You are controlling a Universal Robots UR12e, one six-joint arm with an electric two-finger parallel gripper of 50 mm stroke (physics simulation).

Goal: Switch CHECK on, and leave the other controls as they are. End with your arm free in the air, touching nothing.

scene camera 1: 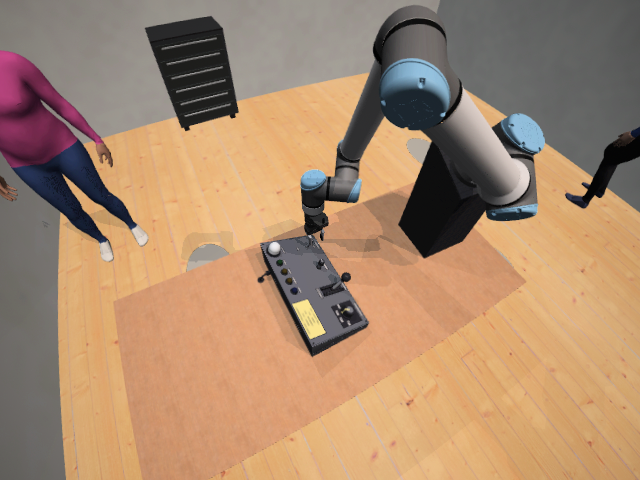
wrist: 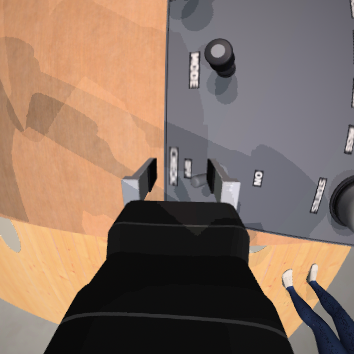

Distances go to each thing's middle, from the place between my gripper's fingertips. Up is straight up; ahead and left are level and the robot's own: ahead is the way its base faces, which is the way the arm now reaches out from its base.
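Scene:
The control panel (scene camera 1: 305,288) is 15 cm ahead of my hand, 15 cm to the left of it and 2 cm below it. I also see the black mode knob (wrist: 218,52), and that knob is 5 cm ahead of my hand, 2 cm below it and 10 cm to the left.

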